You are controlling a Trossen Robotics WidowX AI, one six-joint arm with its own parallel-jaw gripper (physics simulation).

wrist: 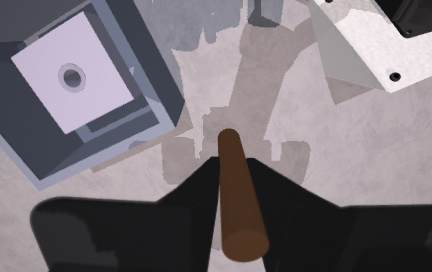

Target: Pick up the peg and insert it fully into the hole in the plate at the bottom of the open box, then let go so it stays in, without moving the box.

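Places are measured from the arm's base along level axes (x ahead, y left, z up), in metres.
Pixels of known places: gripper, fingertip midpoint: (231, 165); arm's base, origin of the base link: (417, 6).
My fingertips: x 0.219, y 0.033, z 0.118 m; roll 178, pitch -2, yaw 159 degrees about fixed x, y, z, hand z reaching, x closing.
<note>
Ahead of a thing's pixels: the offset from my fingertips to its middle. "pt": to the spot under its first point. Level surfaces: height alone.
The brown round peg @[0.001 m back, 0.003 m right, 0.011 m up] (240, 195) is held between the two black fingers of my gripper (231, 165), which is shut on it. The peg's far end points away from the camera, and its near end is at the bottom of the view. The open box @[pt 0.044 m ahead, 0.012 m right, 0.080 m down] (167, 121), with blue-grey walls, stands at the upper left, apart from the peg. At its bottom lies the pale square plate (102, 87) with a round hole @[pt 0.136 m ahead, 0.077 m right, 0.135 m down] (72, 78). The peg is to the right of the box and outside it.
A white block-like part (370, 55) with dark screw holes and a black piece (415, 20) is at the upper right. Shadows of the arm and gripper fall on the pale mottled surface @[0.178 m down] (340, 155) beneath the peg.
</note>
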